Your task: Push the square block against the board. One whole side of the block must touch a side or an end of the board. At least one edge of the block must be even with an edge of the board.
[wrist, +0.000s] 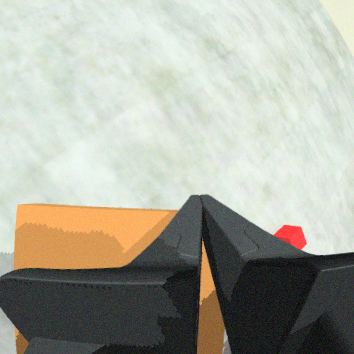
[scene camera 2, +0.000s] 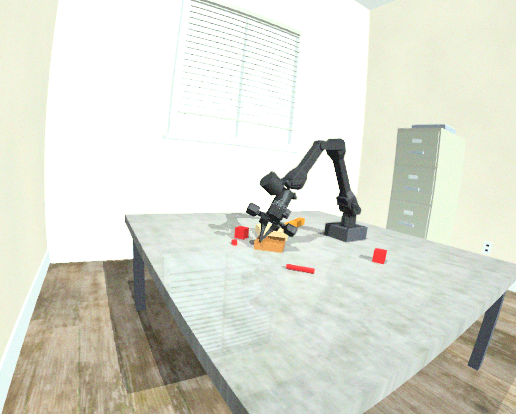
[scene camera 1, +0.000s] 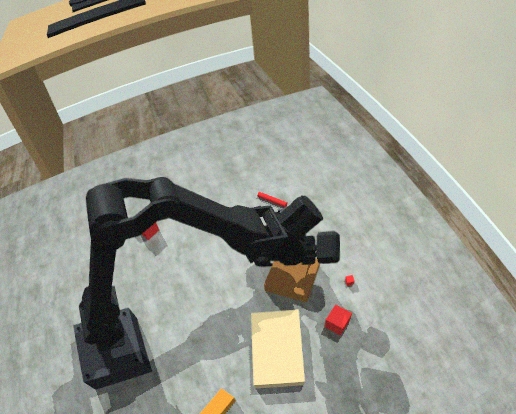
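Where they show: gripper, fingertip midpoint: (wrist: 198, 202) (scene camera 2: 260, 241) (scene camera 1: 312, 254); arm's base at its link origin: (scene camera 2: 348, 226) (scene camera 1: 108, 334).
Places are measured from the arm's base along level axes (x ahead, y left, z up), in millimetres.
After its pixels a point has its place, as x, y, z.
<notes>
The orange-brown square block (scene camera 1: 291, 284) {407, -2, -26} (scene camera 2: 272, 245) {441, 73, -34} (wrist: 70, 242) {422, 71, -27} lies flat, turned slightly relative to the cream board (scene camera 1: 277, 350) {326, -134, -27} (scene camera 2: 258, 231) {370, -152, -45}. In scene camera 1 a narrow strip of table shows between the block and the board's near end; they are apart. My gripper (scene camera 2: 260, 241) {477, 49, -25} (wrist: 198, 202) {477, 49, -25} is shut and empty. Its tips are at the block's side away from the board, close to its top edge in the wrist view; whether they touch it I cannot tell. The arm hides the tips and part of the block in scene camera 1.
A red cube (scene camera 1: 338, 319) {462, -122, -16} (scene camera 2: 241, 232) {477, -97, -30} and a tiny red cube (scene camera 1: 349, 280) {530, -37, -40} (scene camera 2: 234, 242) {537, -26, -46} (wrist: 294, 236) {533, -28, -40} lie beside the block. A red rod (scene camera 1: 272, 199) {457, 251, -44} (scene camera 2: 300, 269) {462, 262, -49}, another red cube (scene camera 1: 150, 230) {139, 268, -33} (scene camera 2: 379, 255) {149, 297, -29} and an orange bar (scene camera 1: 218, 401) {183, -197, -25} (scene camera 2: 298, 222) {98, -239, -33} lie farther off.
</notes>
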